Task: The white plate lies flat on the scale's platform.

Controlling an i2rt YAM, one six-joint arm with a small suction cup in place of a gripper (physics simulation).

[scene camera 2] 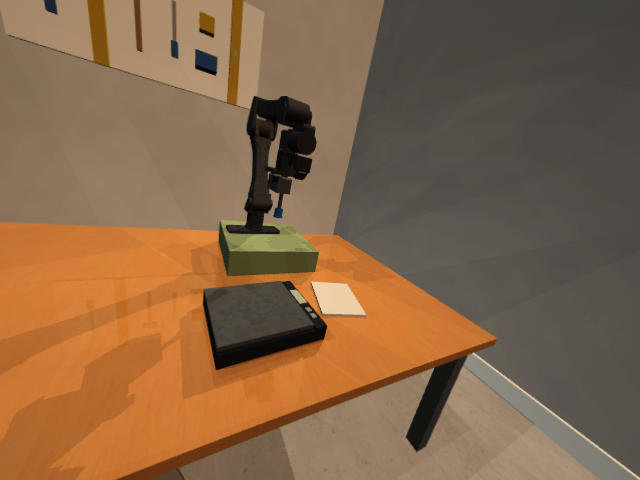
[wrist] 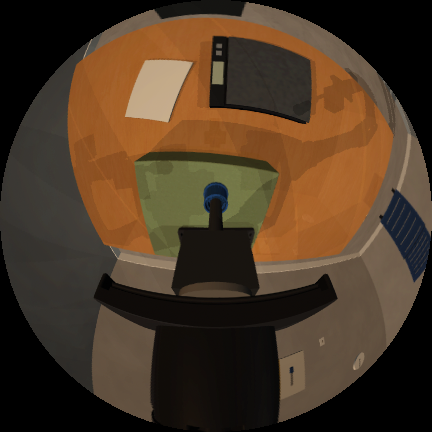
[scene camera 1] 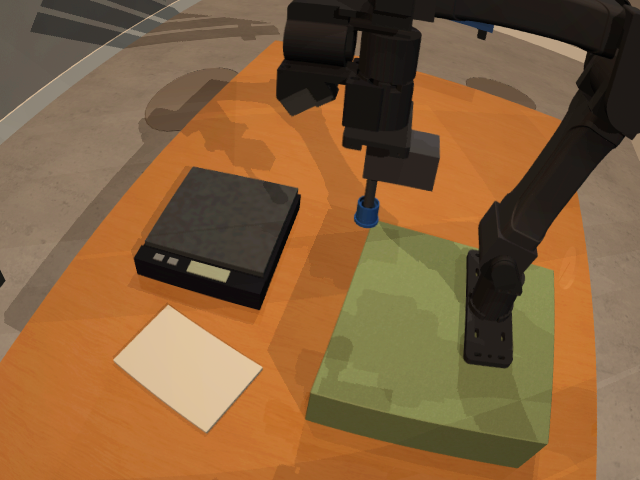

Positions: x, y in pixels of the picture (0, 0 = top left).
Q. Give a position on a white plate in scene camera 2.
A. At 334, 299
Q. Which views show my suction cup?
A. Scene camera 2, the wrist view and scene camera 1: all of them.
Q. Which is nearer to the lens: the white plate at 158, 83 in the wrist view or the black scale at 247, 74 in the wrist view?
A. The black scale.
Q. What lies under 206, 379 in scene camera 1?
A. A white plate.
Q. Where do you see my suction cup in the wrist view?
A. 213, 188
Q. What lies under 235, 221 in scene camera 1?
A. A black scale.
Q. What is my suction cup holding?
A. Nothing.
